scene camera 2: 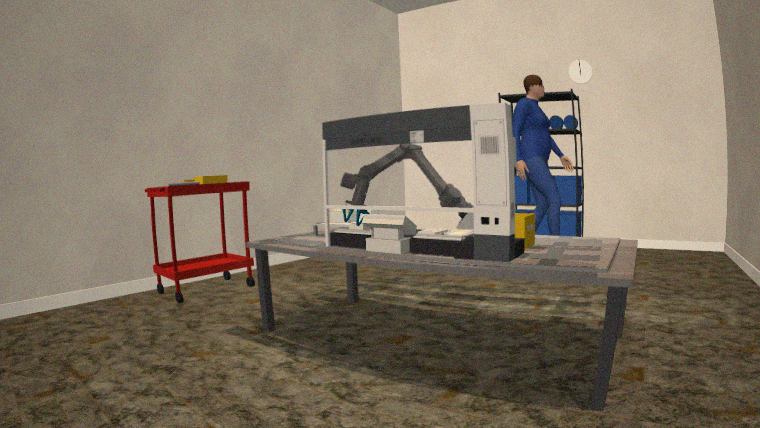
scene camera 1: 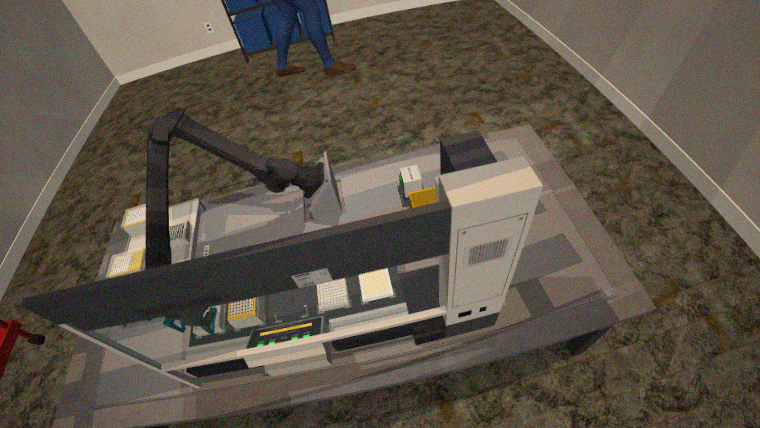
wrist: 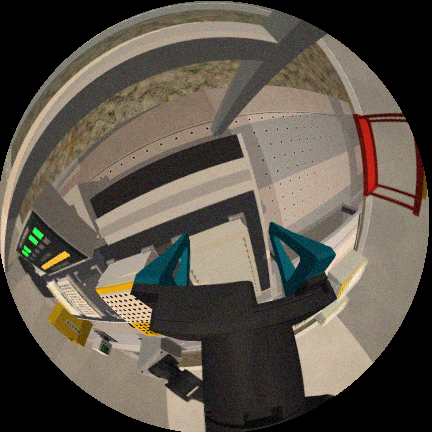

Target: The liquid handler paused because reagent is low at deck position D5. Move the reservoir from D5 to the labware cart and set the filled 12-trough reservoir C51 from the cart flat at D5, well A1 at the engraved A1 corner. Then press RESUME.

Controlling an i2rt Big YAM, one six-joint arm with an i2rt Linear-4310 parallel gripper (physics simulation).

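Places are measured from the arm's base along level axes (x ahead, y left, z up), in metres.
Pixels of known places: gripper, between the fingertips: (scene camera 2: pixel 351 223) (scene camera 1: pixel 198 332) (wrist: pixel 229 231); arm's base, origin of its link: (scene camera 2: pixel 470 215) (scene camera 1: pixel 315 181) (wrist: pixel 162 365).
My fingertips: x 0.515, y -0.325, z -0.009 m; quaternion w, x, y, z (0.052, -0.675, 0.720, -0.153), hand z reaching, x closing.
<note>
Ahead of a thing's pixels: the offset from my fingertips to its middle. Level surfaces: height alone.
My gripper (scene camera 1: pixel 192 321) (scene camera 2: pixel 354 219) (wrist: pixel 229 231) is open, with teal fingers pointing down at the left end of the liquid handler (scene camera 1: pixel 491 212) (scene camera 2: pixel 491 159). In the wrist view its fingertips show on either side of a pale, box-shaped labware piece {dy +0.013, dx -0.069, dz -0.016 m} (wrist: pixel 217 252) with a notched long edge, which sits on the dark deck {dz -0.032 m} (wrist: pixel 257 220). Nothing is held. No position label or engraved A1 mark is readable, and I cannot tell which piece is C51. The control screen (scene camera 1: pixel 287 332) (wrist: pixel 45 247) shows a yellow bar and green buttons; the RESUME text is too small to read.
A tip rack (scene camera 1: pixel 241 308) (wrist: pixel 125 302) stands close beside the gripper. The handler's dark upper beam (scene camera 1: pixel 319 249) (scene camera 2: pixel 372 124) and front rail (scene camera 2: pixel 398 207) frame it. A red cart (scene camera 2: pixel 212 188) (wrist: pixel 367 155) stands left. A yellow bin {dy +0.701, dx -0.296, dz -0.023 m} (scene camera 1: pixel 422 197) (scene camera 2: pixel 523 229) (wrist: pixel 70 324) and a person (scene camera 2: pixel 531 132) also show.
</note>
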